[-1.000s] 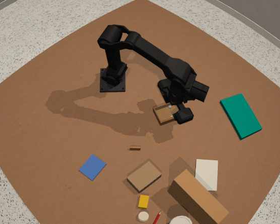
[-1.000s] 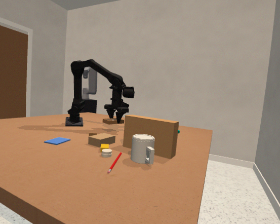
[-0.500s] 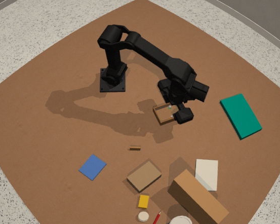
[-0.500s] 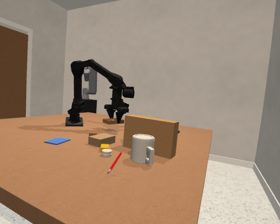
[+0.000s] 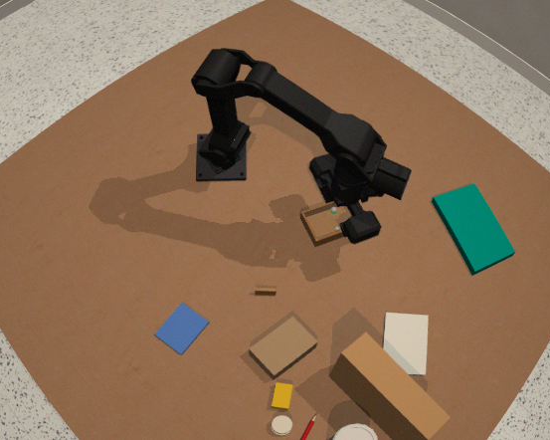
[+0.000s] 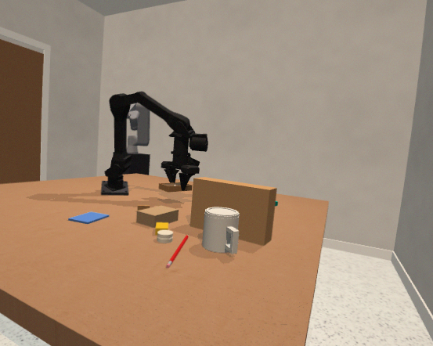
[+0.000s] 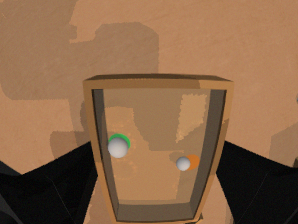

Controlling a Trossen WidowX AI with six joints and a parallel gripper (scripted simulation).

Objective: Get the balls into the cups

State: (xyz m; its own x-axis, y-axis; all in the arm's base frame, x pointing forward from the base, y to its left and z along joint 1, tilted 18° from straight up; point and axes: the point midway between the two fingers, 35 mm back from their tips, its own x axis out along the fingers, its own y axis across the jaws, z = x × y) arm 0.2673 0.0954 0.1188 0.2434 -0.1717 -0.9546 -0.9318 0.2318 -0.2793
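The wooden puzzle lies 3 cm below my hand and 1 cm to the right of it. Also, from my hand: green slab: 28 cm to the left, 19 cm ahead, 8 cm below; then white slab: 28 cm ahead, 9 cm below, 5 cm to the right; then tan box: 24 cm to the right, 13 cm ahead, 7 cm below.
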